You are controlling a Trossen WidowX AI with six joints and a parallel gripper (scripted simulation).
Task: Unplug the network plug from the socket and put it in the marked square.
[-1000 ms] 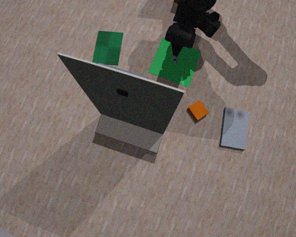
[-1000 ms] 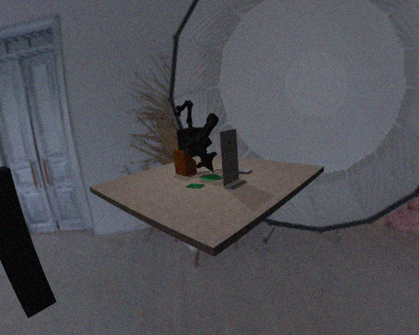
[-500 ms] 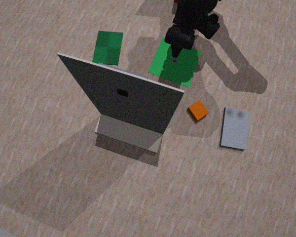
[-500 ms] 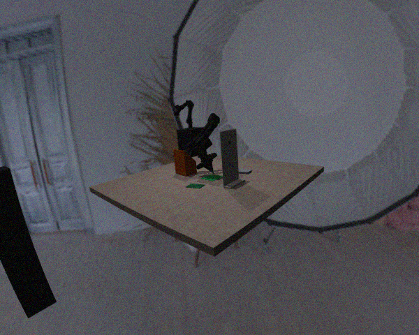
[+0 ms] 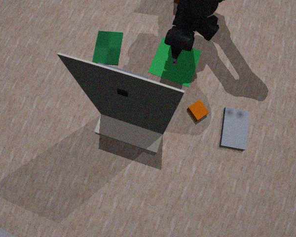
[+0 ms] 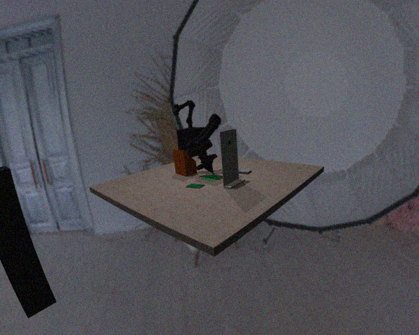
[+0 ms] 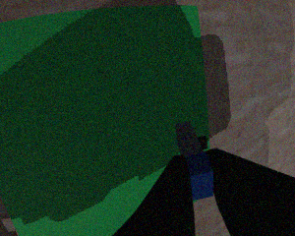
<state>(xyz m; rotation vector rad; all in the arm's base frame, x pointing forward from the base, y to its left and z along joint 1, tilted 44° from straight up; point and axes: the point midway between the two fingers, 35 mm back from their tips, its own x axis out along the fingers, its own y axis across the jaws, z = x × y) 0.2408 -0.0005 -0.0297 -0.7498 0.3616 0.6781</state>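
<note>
Right now my gripper tip is 4 cm above the bright green marked square and 1 cm past it. Also, from my gripper tip: orange block (12 cm ahead, 9 cm to the left, 3 cm below); then network plug (right at my gripper tip); then dark green patch (19 cm to the right, 4 cm below).
</note>
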